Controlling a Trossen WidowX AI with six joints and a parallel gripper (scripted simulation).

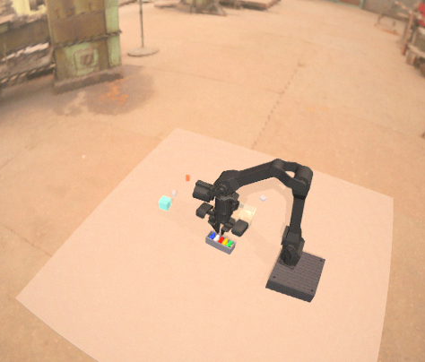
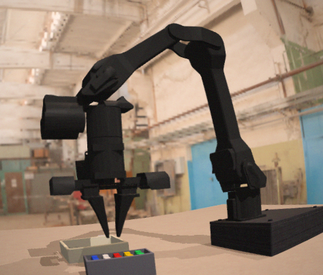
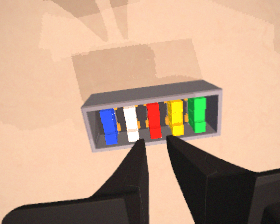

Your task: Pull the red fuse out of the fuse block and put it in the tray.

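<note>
The red fuse lies 5 cm below my gripper tip. The rest, counted from my gripper tip: cyan cube (30 cm ahead, 5 cm below, 4 cm to the right); cream tray (18 cm to the right, 7 cm below, 2 cm ahead); orange block (33 cm ahead, 23 cm to the right, 6 cm below).
</note>
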